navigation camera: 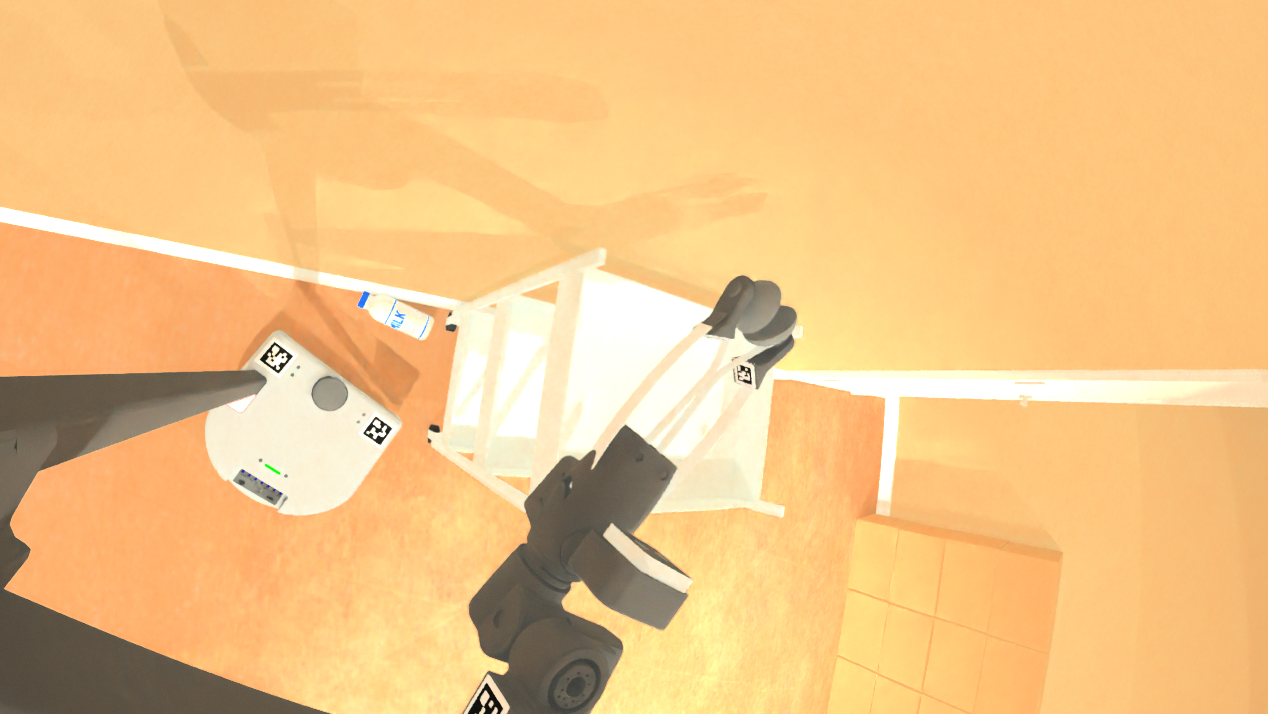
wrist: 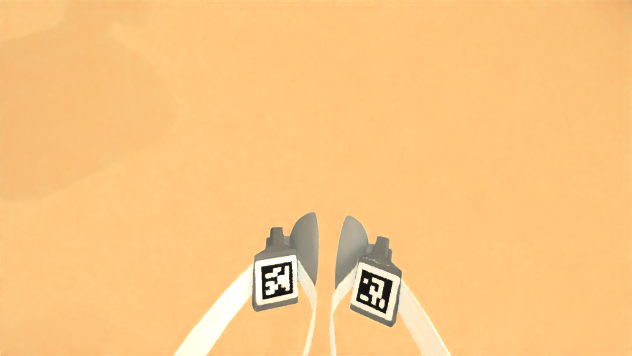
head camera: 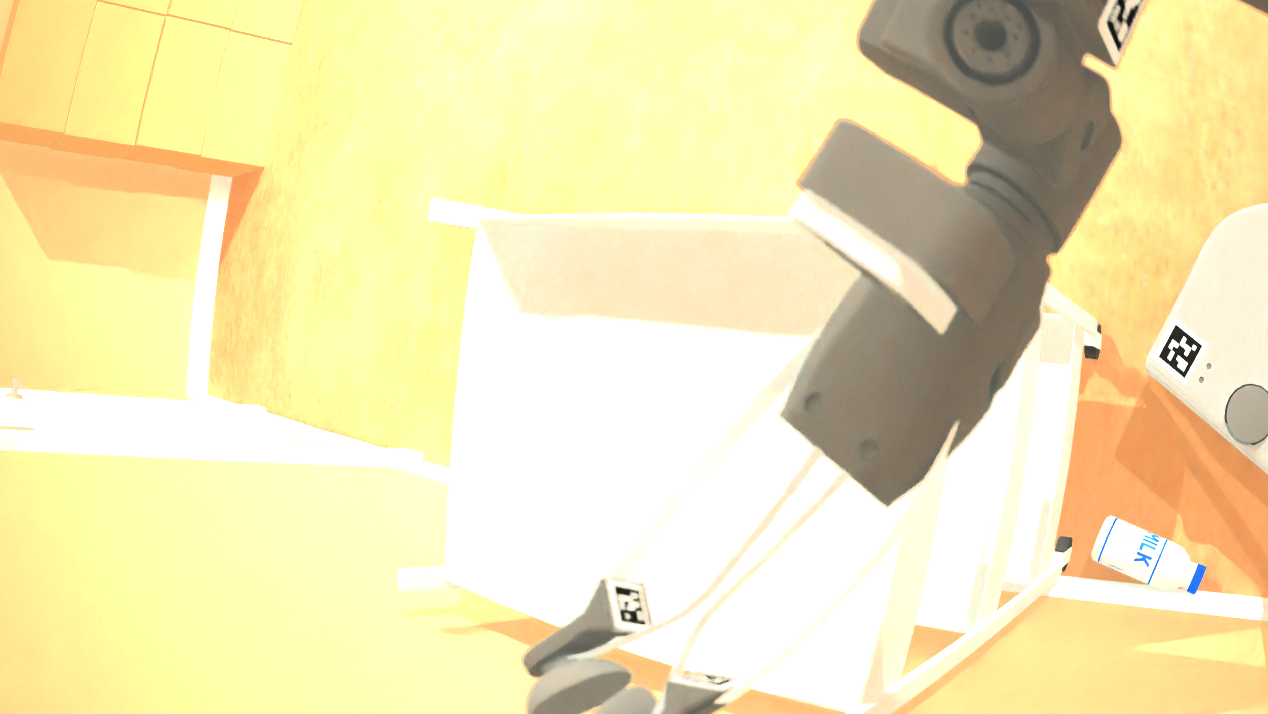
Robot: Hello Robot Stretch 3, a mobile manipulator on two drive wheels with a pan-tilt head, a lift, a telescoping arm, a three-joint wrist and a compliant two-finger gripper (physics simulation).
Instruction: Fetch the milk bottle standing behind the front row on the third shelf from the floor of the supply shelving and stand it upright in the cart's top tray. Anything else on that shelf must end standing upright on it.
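Seen in the pictures: gripper, fingertip midpoint: (navigation camera: 779, 294) (wrist: 328, 238); robot's base, link origin: (navigation camera: 328, 391) (head camera: 1247, 412).
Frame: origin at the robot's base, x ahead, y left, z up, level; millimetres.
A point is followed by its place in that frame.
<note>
The milk bottle (head camera: 1140, 551) {x 245, y -26, z 66 mm} (navigation camera: 401, 319) {x 244, y -24, z 66 mm}, white with a blue cap, lies on its side on the floor by the wall's baseboard, between the cart and my base. The white cart (head camera: 962, 660) {x 345, y -108, z 525 mm} (navigation camera: 559, 354) {x 235, y -178, z 698 mm} stands on black casters, and its top tray (head camera: 576, 443) {x 375, y -492, z 663 mm} (navigation camera: 621, 345) {x 326, y -268, z 663 mm} shows no bottle. My gripper (head camera: 607, 694) {x 248, y -142, z 1061 mm} (navigation camera: 767, 316) {x 248, y -142, z 1061 mm} (wrist: 328, 238) {x 248, y -142, z 1061 mm} is high over the cart, near the top tray's wall-side edge in these views. Its fingertips are nearly together with a narrow gap and hold nothing. The supply shelving and its third shelf cannot be made out.
My round-edged base (head camera: 1228, 301) {x -93, y -103, z 161 mm} (navigation camera: 306, 461) {x -139, y -46, z 160 mm} stands on the floor near the bottle and the cart's foot end. A wall runs behind the cart and bottle, with a white baseboard (navigation camera: 177, 252) {x 42, y 443, z 52 mm}. Beyond the cart is a beige box-like block (head camera: 115, 79) {x 743, y -2736, z 669 mm} (navigation camera: 958, 603) {x 628, y -2801, z 650 mm} with grid lines.
</note>
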